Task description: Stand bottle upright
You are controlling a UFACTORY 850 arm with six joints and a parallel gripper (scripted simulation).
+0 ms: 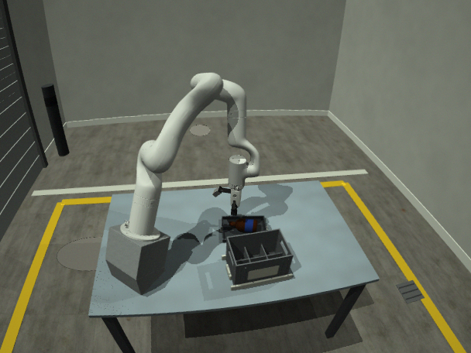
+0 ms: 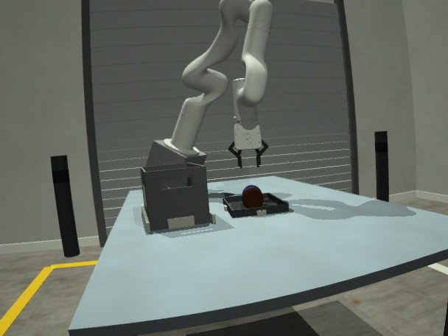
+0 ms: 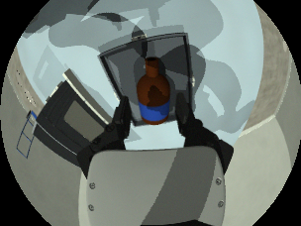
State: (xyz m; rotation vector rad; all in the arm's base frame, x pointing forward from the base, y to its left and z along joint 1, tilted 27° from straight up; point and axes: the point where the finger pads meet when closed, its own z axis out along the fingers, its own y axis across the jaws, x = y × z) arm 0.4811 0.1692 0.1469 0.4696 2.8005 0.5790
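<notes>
Now: hand 12 cm above the bottle, 5 cm short of it and 1 cm to the left of it. Also, from my hand: crate: 30 cm to the right, 7 cm below, 7 cm ahead; tray: 14 cm below, 6 cm ahead, 1 cm to the right.
</notes>
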